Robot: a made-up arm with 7 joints. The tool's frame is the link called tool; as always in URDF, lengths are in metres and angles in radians.
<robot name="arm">
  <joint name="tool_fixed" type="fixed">
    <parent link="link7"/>
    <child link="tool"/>
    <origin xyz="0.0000 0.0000 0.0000"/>
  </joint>
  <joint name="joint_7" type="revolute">
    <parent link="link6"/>
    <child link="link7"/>
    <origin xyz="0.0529 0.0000 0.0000" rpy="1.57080 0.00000 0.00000"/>
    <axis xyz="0 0 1"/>
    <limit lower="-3.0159" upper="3.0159" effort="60" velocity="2.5"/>
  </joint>
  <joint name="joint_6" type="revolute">
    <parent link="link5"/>
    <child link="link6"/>
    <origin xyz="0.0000 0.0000 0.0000" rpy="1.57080 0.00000 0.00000"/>
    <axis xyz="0 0 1"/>
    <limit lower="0.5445" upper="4.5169" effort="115" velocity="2.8"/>
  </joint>
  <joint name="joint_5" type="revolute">
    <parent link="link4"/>
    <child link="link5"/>
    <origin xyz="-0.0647 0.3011 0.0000" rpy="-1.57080 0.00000 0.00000"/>
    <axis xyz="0 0 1"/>
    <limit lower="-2.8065" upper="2.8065" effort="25" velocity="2.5"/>
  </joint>
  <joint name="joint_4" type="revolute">
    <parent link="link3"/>
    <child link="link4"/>
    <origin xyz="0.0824 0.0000 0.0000" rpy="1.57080 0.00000 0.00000"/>
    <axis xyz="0 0 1"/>
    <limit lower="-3.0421" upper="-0.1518" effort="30" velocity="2.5"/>
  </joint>
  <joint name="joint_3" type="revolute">
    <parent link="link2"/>
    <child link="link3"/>
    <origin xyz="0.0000 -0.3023 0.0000" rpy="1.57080 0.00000 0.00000"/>
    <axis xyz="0 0 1"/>
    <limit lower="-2.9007" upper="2.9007" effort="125" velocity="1.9"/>
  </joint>
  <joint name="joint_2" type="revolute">
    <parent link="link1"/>
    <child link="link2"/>
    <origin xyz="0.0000 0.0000 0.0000" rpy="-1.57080 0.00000 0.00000"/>
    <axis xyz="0 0 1"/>
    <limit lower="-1.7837" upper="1.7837" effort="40" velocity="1.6"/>
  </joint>
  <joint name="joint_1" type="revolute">
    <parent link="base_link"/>
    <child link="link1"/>
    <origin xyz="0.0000 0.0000 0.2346"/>
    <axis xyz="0 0 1"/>
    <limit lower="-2.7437" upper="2.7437" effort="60" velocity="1.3"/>
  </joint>
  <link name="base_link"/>
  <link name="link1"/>
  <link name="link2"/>
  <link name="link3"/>
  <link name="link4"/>
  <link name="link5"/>
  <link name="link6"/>
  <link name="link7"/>
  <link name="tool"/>
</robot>
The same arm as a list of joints. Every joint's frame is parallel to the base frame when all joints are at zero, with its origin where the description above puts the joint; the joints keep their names.
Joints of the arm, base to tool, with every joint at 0 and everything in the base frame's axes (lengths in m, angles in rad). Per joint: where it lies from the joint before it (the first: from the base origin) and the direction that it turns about. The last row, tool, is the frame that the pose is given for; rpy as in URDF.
joint_1: origin 0 0 0.2346 axis 0 0 1
joint_2: origin 0 0 0 axis 0 1 0
joint_3: origin 0 0 0.3023 axis 0 0 1
joint_4: origin 0.0824 0 0 axis 0 -1 0
joint_5: origin -0.0647 0 0.3011 axis 0 0 1
joint_6: origin 0 0 0 axis 0 -1 0
joint_7: origin 0.0529 0 0 axis 0 0 -1
tool: origin 0 0 0 rpy -3.1416 0 0
Joint limits (rad, base to tool): -2.7437..2.7437 -1.7837..1.7837 -2.9007..2.9007 -3.0421..-0.1518 -2.8065..2.8065 0.5445..4.5169 -3.0159..3.0159

